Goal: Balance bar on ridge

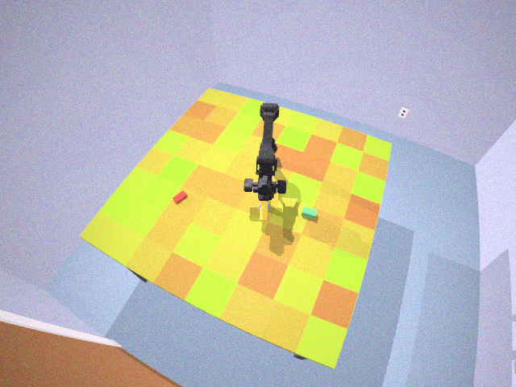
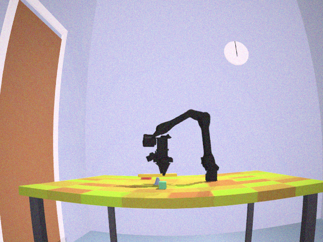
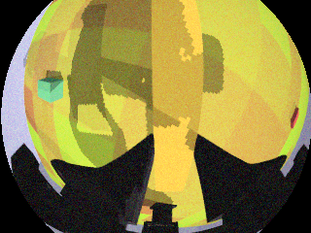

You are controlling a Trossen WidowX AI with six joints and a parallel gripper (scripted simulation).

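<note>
My gripper tip is now 30 mm short of the yellow bar and 10 mm to the right of it. Round my gripper tip: green block 220 mm to the left, 30 mm below, 20 mm behind; then red block 390 mm to the right, 150 mm ahead, 40 mm below.
</note>
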